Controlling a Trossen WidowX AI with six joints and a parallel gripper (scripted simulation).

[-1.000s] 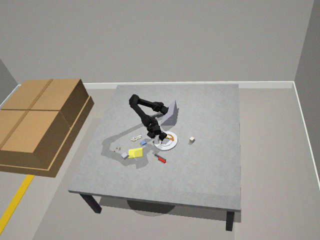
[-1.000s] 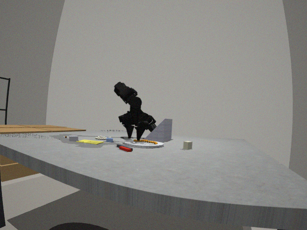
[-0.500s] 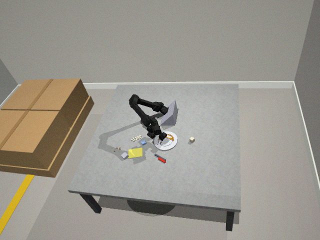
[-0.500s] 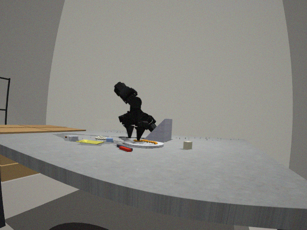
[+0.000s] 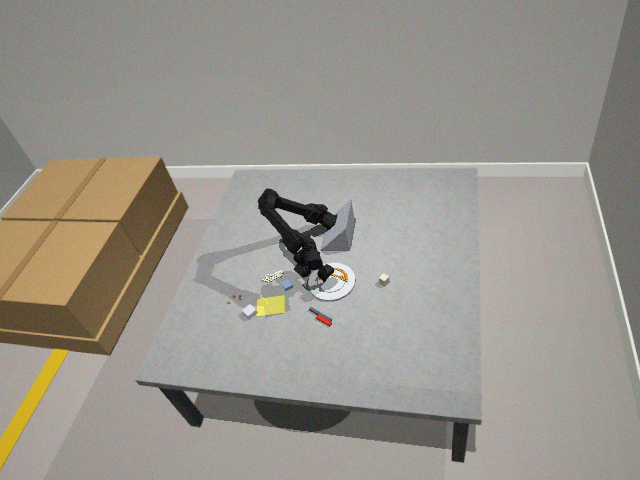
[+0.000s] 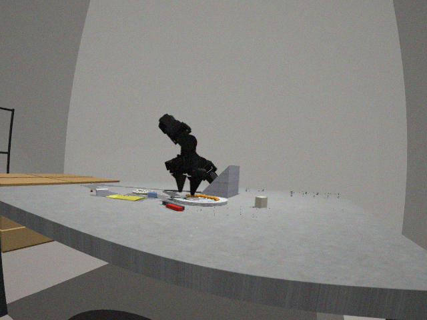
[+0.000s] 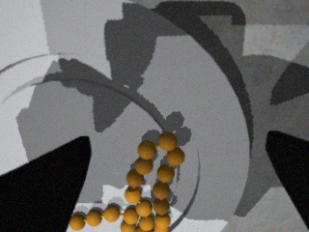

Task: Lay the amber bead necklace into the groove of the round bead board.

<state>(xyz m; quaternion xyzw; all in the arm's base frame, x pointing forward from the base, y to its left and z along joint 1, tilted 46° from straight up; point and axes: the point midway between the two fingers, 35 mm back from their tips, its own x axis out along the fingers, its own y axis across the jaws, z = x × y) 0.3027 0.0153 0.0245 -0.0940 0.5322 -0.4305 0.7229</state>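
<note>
My gripper tip is 6 cm to the right of the round bead board, 1 cm short of it and 1 cm above it. Round my gripper tip: blue cube: 12 cm to the right, 5 cm ahead, 1 cm below; then yellow sheet: 17 cm to the right, 15 cm ahead, 2 cm below; then red-handled tool: 19 cm ahead, 6 cm to the left, 2 cm below.
</note>
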